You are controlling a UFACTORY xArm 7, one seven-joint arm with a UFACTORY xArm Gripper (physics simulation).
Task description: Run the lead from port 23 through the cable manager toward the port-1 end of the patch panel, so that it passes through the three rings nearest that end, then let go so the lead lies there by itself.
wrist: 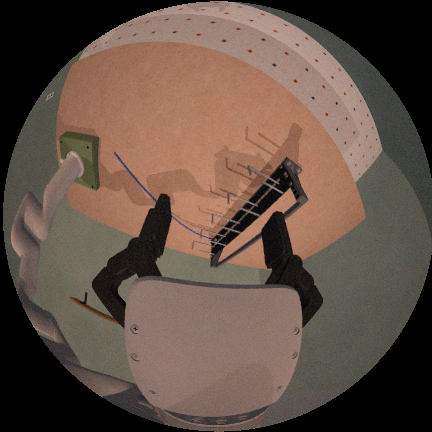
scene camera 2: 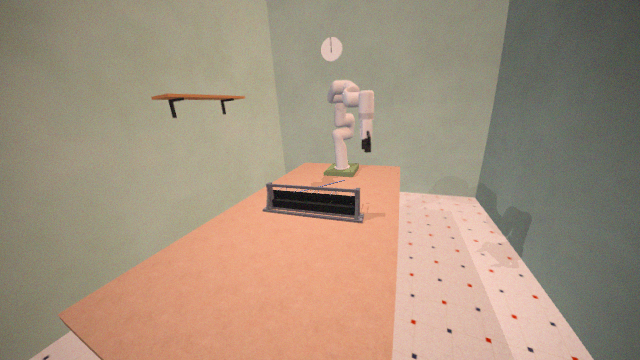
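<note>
The patch panel [scene camera 2: 314,205] [wrist: 291,182] stands upright in a dark frame on the table. In the wrist view, the wire rings of the cable manager [wrist: 243,199] stick out in a row from its side facing the robot. The blue lead [scene camera 2: 332,184] [wrist: 134,176] runs from the far end of the panel out over the table toward the robot base; its free end points at the base. Port numbers are too small to read. My gripper [scene camera 2: 366,149] [wrist: 220,212] is open and empty, high above the table, with the lead and panel well below the fingers.
The robot base stands on a green plate [scene camera 2: 350,172] [wrist: 90,175] at the table's far end. A wooden shelf [scene camera 2: 200,97] [wrist: 97,311] is on the wall. The table [scene camera 2: 240,280] [wrist: 150,90] has its long edge beside a speckled floor [scene camera 2: 435,300].
</note>
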